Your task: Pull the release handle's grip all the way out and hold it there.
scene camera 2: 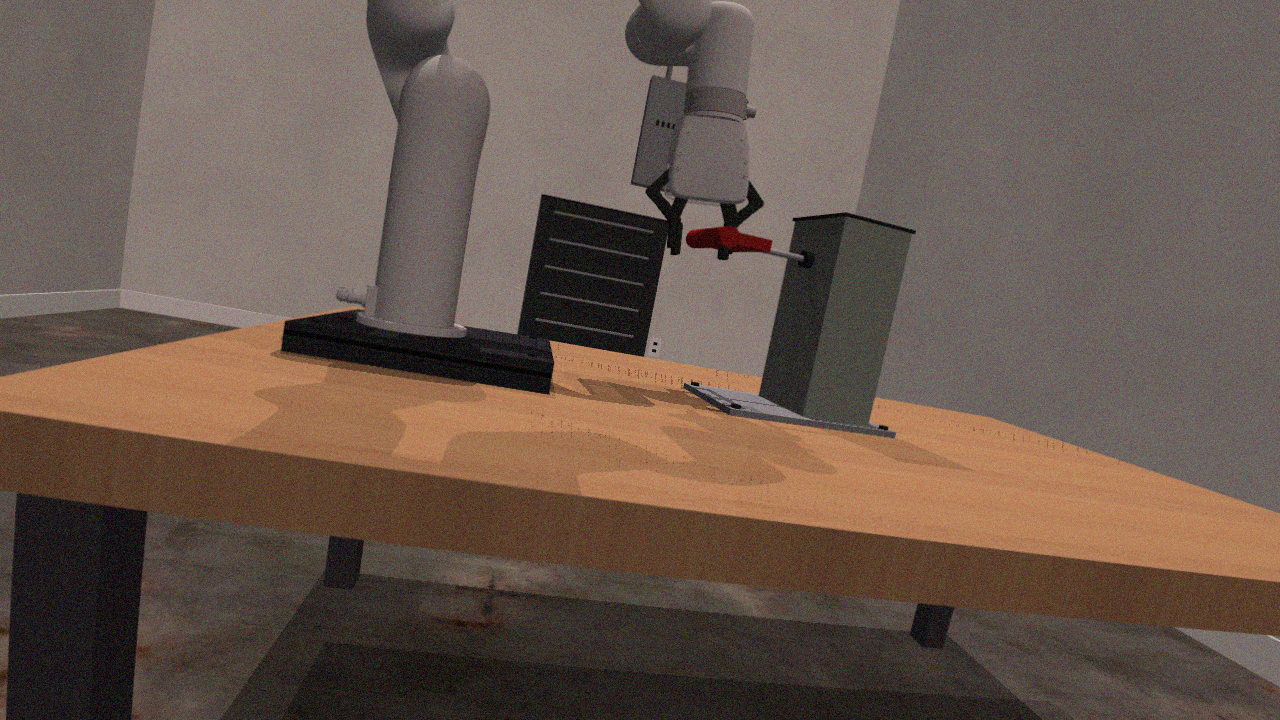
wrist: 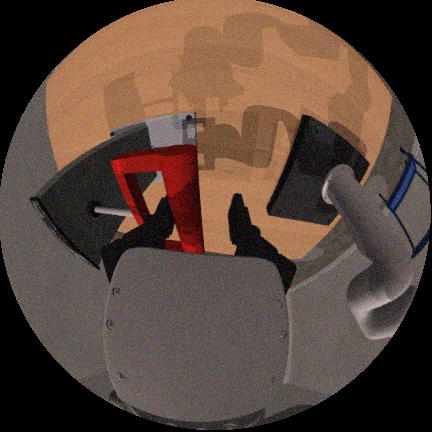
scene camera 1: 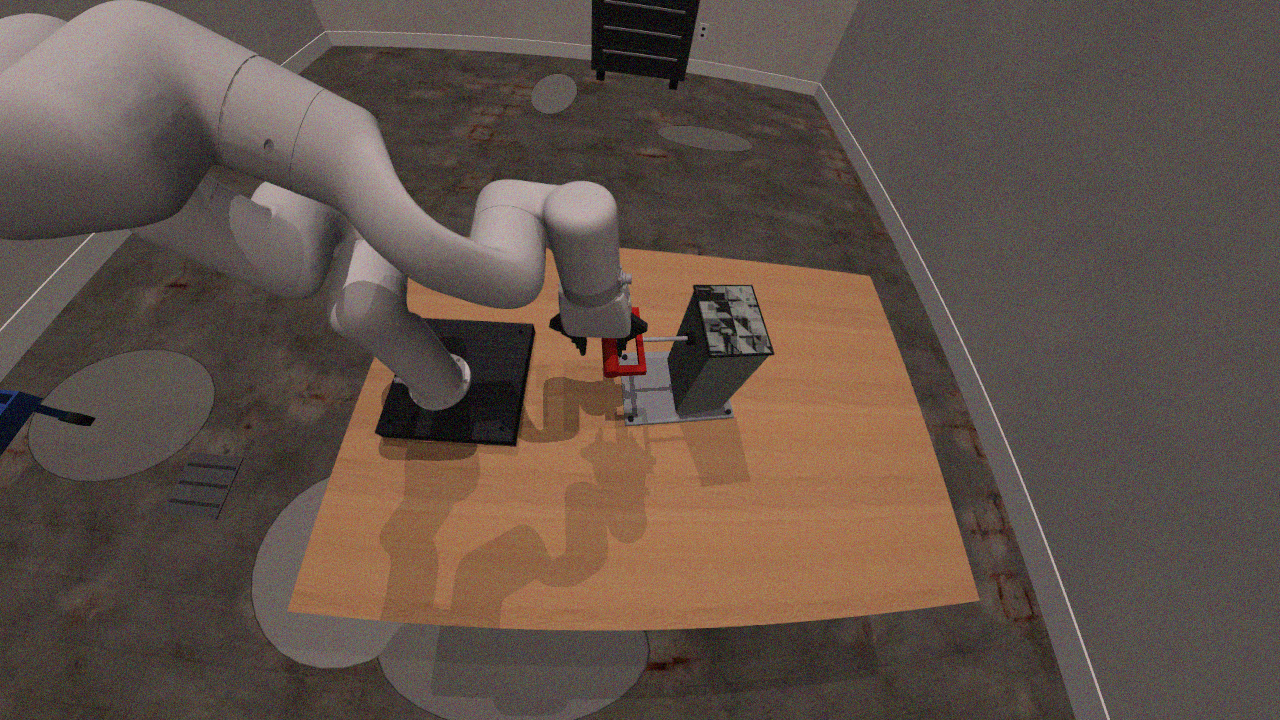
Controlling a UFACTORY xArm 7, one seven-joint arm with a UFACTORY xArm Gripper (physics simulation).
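The release handle's red grip (scene camera 1: 612, 365) (scene camera 2: 708, 237) (wrist: 182, 187) is a rectangular loop with a thick outer bar. It stands out from a tall grey-green box (scene camera 1: 707, 385) (scene camera 2: 845, 322) (wrist: 67, 185) on a pale rod (scene camera 1: 666, 339) (scene camera 2: 784, 255) (wrist: 112, 211), a stretch of which shows between loop and box. My gripper (scene camera 1: 603, 351) (scene camera 2: 699, 253) (wrist: 204, 199) points down and is shut on the grip's outer bar. One finger passes through the loop on the box side. The other is on the outer side, where the wrist view shows a gap beside the bar.
The box stands on a light grey base plate (scene camera 1: 651, 409) (scene camera 2: 760, 407) (wrist: 165, 132) bolted to the wooden table (scene camera 1: 823, 537) (scene camera 2: 626, 537) (wrist: 150, 60). The arm's black base (scene camera 1: 501, 385) (scene camera 2: 501, 362) (wrist: 297, 180) is on the side opposite the box. A dark drawer cabinet (scene camera 1: 644, 40) (scene camera 2: 586, 268) stands beyond the table.
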